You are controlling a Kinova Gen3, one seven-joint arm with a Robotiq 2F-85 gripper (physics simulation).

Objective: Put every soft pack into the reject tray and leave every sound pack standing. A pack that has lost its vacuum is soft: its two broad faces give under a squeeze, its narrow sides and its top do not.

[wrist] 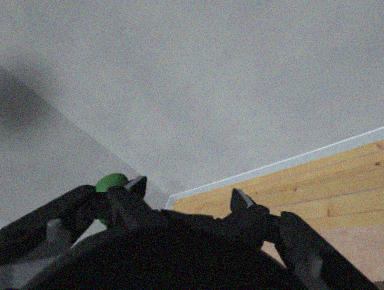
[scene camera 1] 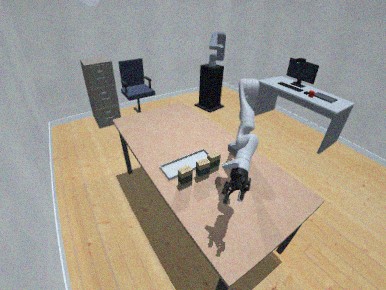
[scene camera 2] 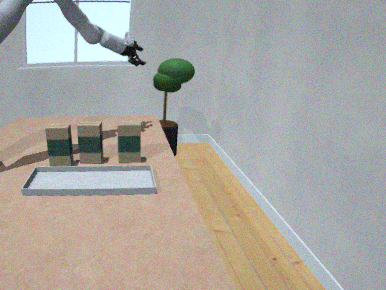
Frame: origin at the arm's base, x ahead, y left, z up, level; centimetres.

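Seen in the pictures: gripper, fingertip midpoint: [wrist: 188, 191] [scene camera 1: 231, 202] [scene camera 2: 143, 56].
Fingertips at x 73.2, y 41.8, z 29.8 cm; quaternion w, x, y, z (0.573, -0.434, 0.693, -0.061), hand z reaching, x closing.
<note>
A point is followed by its place in that frame.
Three tan packs with a dark green band stand upright in a row along one long side of the reject tray [scene camera 1: 171, 171] @[x 57.2, y -18.9, z -5.2 cm] [scene camera 2: 90, 191] @[x 42.5, y -24.6, z -4.1 cm]. One pack [scene camera 1: 185, 176] @[x 60.1, y -0.5, z 5.1 cm] [scene camera 2: 129, 143] @[x 58.0, y -5.3, z 1.9 cm] is nearest the table's long edge, the middle pack [scene camera 1: 202, 168] @[x 47.0, y 1.6, z 5.5 cm] [scene camera 2: 90, 144] @[x 44.3, y -2.9, z 1.8 cm] is beside it, and the third pack [scene camera 1: 214, 161] @[x 34.4, y 1.2, z 4.1 cm] [scene camera 2: 59, 146] @[x 33.3, y -3.3, z 2.1 cm] is at the far end of the row. The tray is light grey, shallow and empty. My gripper [scene camera 1: 234, 200] @[x 73.2, y 41.8, z 29.8 cm] [scene camera 2: 142, 56] @[x 73.2, y 41.8, z 29.8 cm] [wrist: 188, 191] @[x 73.2, y 41.8, z 29.8 cm] is open and empty, high above the table and away from the packs. The packs and tray do not show in the wrist view.
The brown table [scene camera 1: 155, 125] @[x 27.4, y -82.0, z -5.5 cm] [scene camera 2: 125, 240] @[x 48.5, y -45.6, z -5.5 cm] carries the packs and tray. A potted plant [scene camera 2: 175, 71] stands beyond the table. A filing cabinet [scene camera 1: 101, 92], an office chair [scene camera 1: 137, 91], a black pedestal [scene camera 1: 210, 86] and a desk [scene camera 1: 340, 107] with a monitor stand around the room.
</note>
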